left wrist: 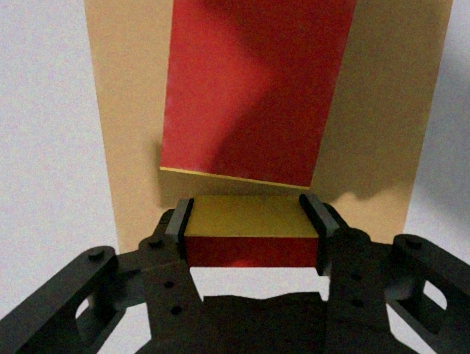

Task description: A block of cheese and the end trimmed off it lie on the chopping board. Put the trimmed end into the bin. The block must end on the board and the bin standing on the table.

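Places are measured from the left arm's base along level axes (x ahead, y left, z up), in metres.
Pixels of known places: left gripper, fingertip midpoint: (247,213).
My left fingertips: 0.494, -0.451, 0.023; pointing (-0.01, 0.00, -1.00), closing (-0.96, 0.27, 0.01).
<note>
Ahead of a thing's pixels: the offset from my left fingertips to its top centre, as dx, dy, dz. "*": to the spot under its first point. Level surfaces: height alone.
My left gripper (247,213) is shut on the trimmed end {* -0.002, -0.007, +0.028} (251,227), a short piece with a yellow cut face and a red rind side. One black finger presses on each of its ends. The block of cheese {-0.023, -0.072, +0.034} (255,85) with its red rind lies on the chopping board {* +0.038, -0.070, -0.007} (125,100), just beyond the trimmed end, with a strip of board showing between them. Its far end is cut off by the view's edge. Whether the trimmed end touches the board cannot be told. The bin and my right gripper do not show in this view.
The pale table {dz -0.023} (45,125) shows on both sides of the board and below its near edge. Dark shadows fall across the block, the right part of the board and the table at the right.
</note>
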